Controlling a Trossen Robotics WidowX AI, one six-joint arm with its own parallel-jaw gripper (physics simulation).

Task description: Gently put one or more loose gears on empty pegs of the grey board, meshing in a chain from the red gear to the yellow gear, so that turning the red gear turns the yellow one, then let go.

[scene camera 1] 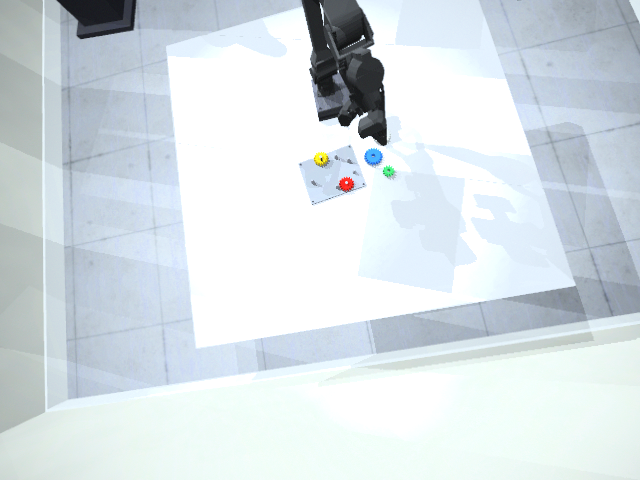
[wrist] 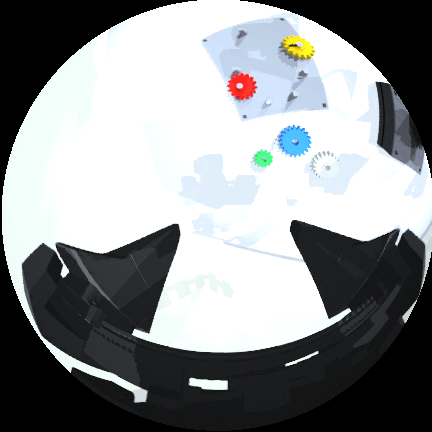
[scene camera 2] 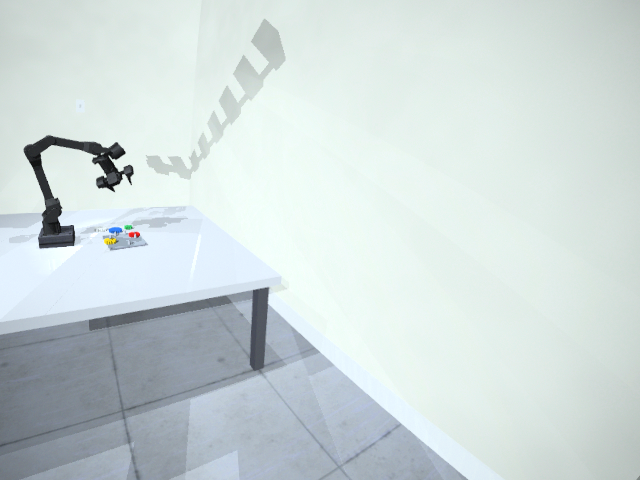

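Pixels of known places: gripper, fingertip midpoint: (scene camera 1: 384, 134) (wrist: 236, 227) (scene camera 2: 123, 188); arm's base, origin of the base link: (scene camera 1: 325, 88) (scene camera 2: 52, 232).
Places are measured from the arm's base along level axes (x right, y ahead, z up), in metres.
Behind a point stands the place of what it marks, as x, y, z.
Note:
The grey board (scene camera 1: 327, 174) @(0.011, 0.315, -0.048) (scene camera 2: 122, 246) @(0.094, 0.312, -0.048) (wrist: 264, 67) @(-0.020, 0.317, -0.048) lies on the table with several bare pegs. The red gear (scene camera 1: 346, 183) @(-0.057, 0.363, -0.026) (scene camera 2: 134, 234) (wrist: 242, 86) @(-0.060, 0.356, -0.031) and the yellow gear (scene camera 1: 321, 159) @(0.029, 0.262, -0.030) (scene camera 2: 110, 241) @(0.056, 0.257, -0.034) (wrist: 298, 47) sit on it, apart. Loose beside the board lie a large blue gear (scene camera 1: 373, 156) @(-0.160, 0.268, -0.038) (scene camera 2: 115, 229) @(-0.143, 0.263, -0.037) (wrist: 295, 141) @(-0.164, 0.256, -0.050), a small green gear (scene camera 1: 388, 171) @(-0.209, 0.330, -0.038) (scene camera 2: 128, 227) @(-0.195, 0.325, -0.044) (wrist: 263, 158) @(-0.217, 0.322, -0.052) and a white gear (scene camera 2: 100, 229) @(-0.169, 0.186, -0.042) (wrist: 326, 165) @(-0.191, 0.185, -0.038), mostly hidden by the gripper in scene camera 1. My gripper (scene camera 2: 122, 187) @(-0.162, 0.310, 0.175) (wrist: 236, 227) @(-0.162, 0.310, 0.175) is open and empty, high above the table.
The arm's base (scene camera 1: 330, 105) @(-0.014, 0.073, 0.001) (scene camera 2: 56, 236) @(0.044, 0.028, -0.005) (wrist: 404, 131) stands on the white table (scene camera 1: 258, 258) @(0.281, 0.616, -0.056) (scene camera 2: 170, 268) @(0.362, 0.510, -0.056) near the board and the loose gears. A pale wall (scene camera 2: 413, 206) rises beyond the table. Shadows lie across the tabletop.

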